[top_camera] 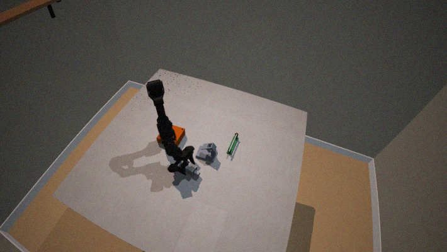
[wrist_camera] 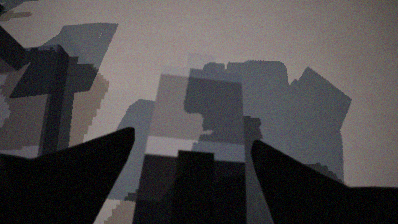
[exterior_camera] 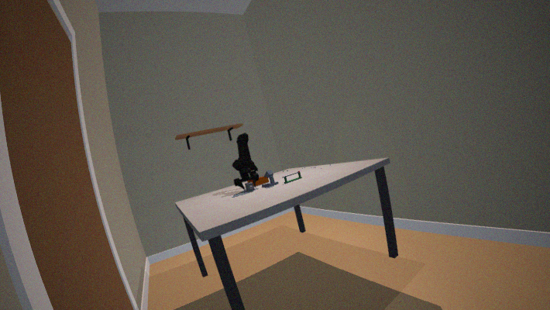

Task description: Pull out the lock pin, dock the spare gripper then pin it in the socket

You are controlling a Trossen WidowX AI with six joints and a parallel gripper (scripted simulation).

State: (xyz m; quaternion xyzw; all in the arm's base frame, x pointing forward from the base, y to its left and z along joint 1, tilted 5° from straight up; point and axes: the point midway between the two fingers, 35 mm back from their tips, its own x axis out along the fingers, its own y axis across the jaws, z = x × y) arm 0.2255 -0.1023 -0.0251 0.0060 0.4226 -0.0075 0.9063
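My gripper tip is 1 cm below the spare gripper. Also, from my gripper tip: green pin rest 11 cm ahead, 30 cm to the left; then mount 3 cm ahead, 15 cm to the left, 3 cm above.
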